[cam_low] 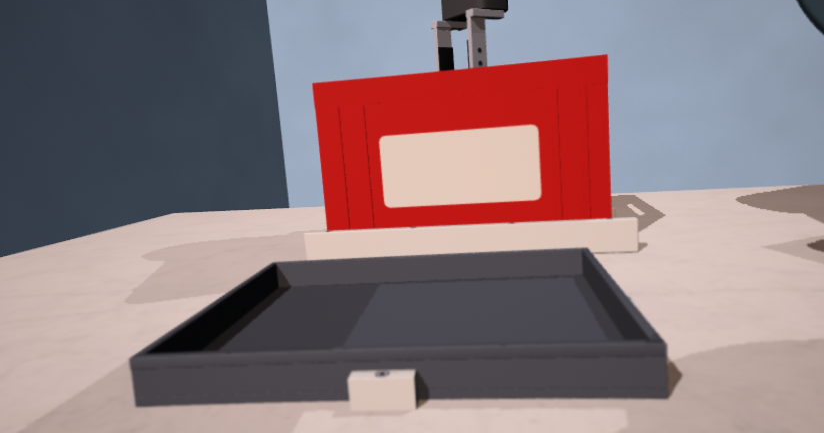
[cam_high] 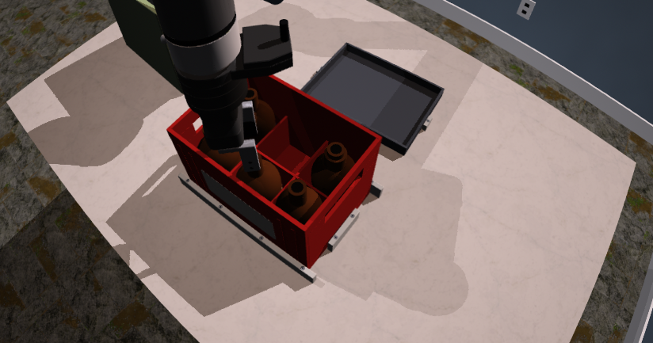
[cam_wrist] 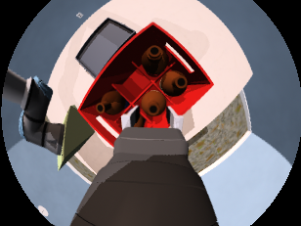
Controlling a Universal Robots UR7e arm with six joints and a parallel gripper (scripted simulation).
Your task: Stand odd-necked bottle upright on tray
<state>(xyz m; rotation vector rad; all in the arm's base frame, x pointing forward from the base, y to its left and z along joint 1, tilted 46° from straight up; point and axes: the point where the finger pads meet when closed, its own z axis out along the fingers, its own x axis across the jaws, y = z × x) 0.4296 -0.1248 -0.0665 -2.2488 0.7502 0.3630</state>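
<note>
Right now my hand is 1 cm past the red crate, 4 cm to the right of it and 11 cm above it. Also, from my hand: bottle: 8 cm ahead, 10 cm to the left, 11 cm below; dark grey tray: 3 cm behind, 33 cm to the left, 19 cm below.
</note>
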